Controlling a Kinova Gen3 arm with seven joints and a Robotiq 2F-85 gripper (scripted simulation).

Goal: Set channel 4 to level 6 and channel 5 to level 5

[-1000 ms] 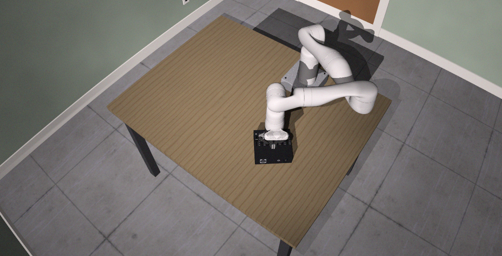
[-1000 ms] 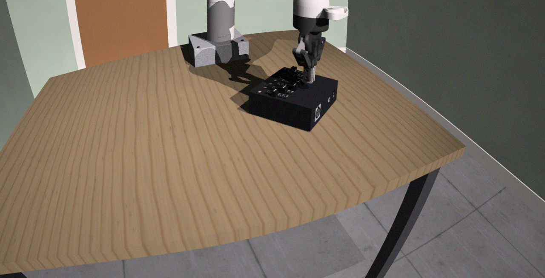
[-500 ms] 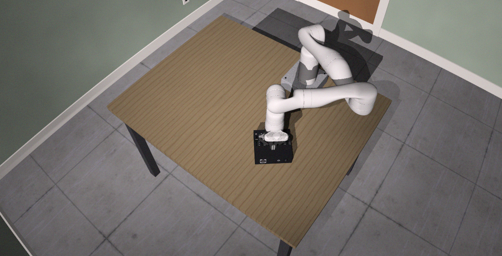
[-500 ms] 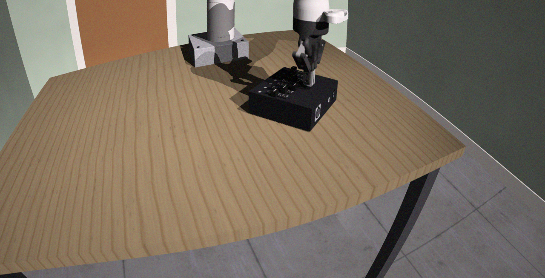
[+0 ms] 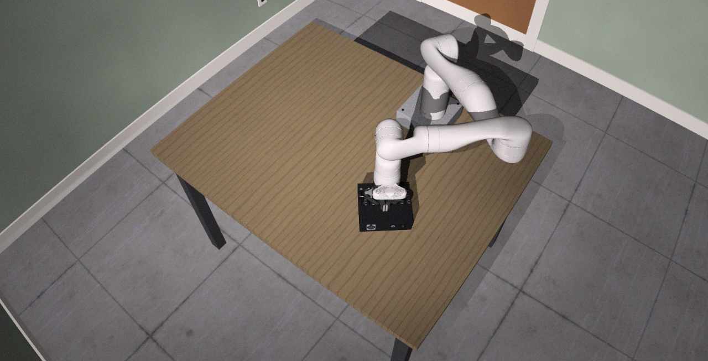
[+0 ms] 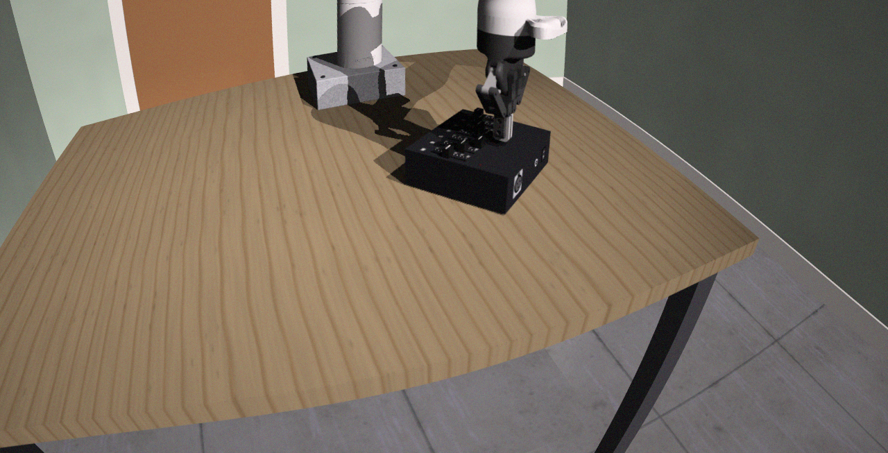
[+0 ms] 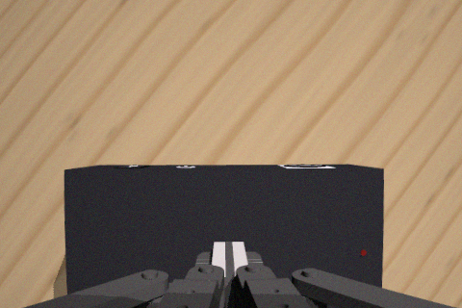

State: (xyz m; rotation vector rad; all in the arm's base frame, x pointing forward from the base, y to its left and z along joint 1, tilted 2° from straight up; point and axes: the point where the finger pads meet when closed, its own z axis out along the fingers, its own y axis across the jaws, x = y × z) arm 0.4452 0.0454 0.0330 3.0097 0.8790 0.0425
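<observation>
My gripper is now 20 mm past the channel 4 fader cap, 20 mm above it and 10 mm to the left of it. From my hand the other things lie so: channel 5 fader cap: 30 mm to the right, 20 mm below, 10 mm behind.
</observation>
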